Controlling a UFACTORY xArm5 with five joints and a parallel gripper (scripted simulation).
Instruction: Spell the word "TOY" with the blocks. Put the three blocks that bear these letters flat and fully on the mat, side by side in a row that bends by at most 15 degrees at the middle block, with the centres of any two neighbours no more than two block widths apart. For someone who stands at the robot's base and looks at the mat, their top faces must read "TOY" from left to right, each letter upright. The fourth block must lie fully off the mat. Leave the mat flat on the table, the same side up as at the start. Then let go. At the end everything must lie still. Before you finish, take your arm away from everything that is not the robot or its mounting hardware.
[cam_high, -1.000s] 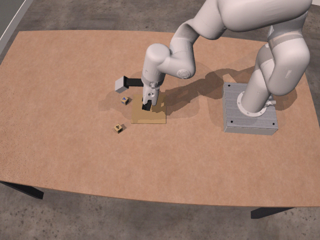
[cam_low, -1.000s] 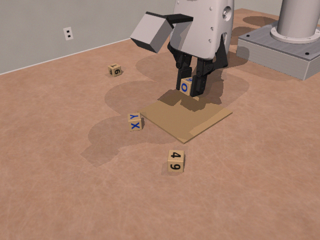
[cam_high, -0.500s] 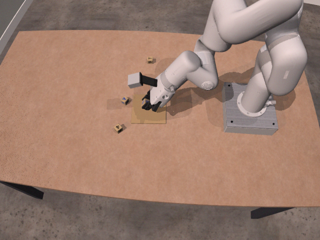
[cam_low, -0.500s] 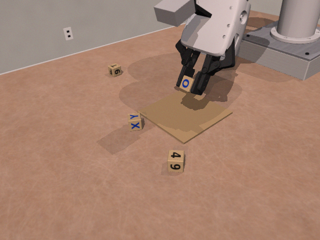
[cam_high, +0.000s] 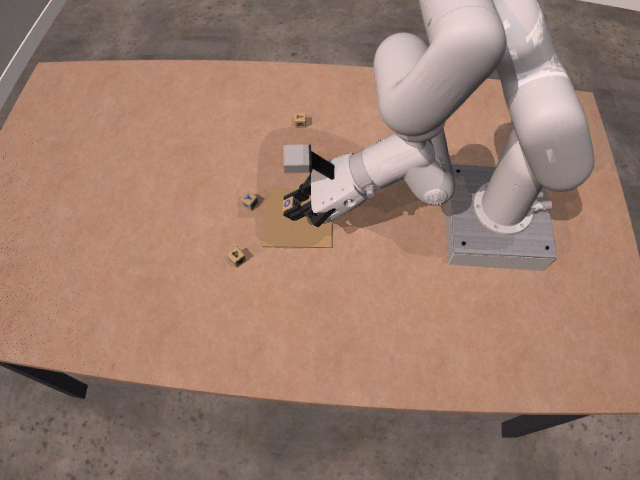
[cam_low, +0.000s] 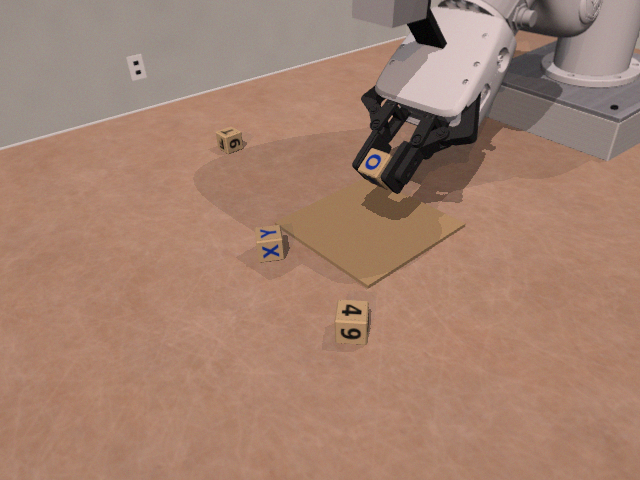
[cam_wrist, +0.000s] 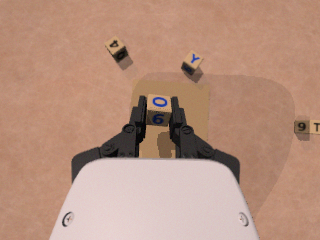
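Now: the tan mat 8 cm below my hand and 2 cm to the right of it. The rest, counted from my hand: O block (1 cm ahead); then T block (28 cm to the right, 7 cm below, 1 cm behind).
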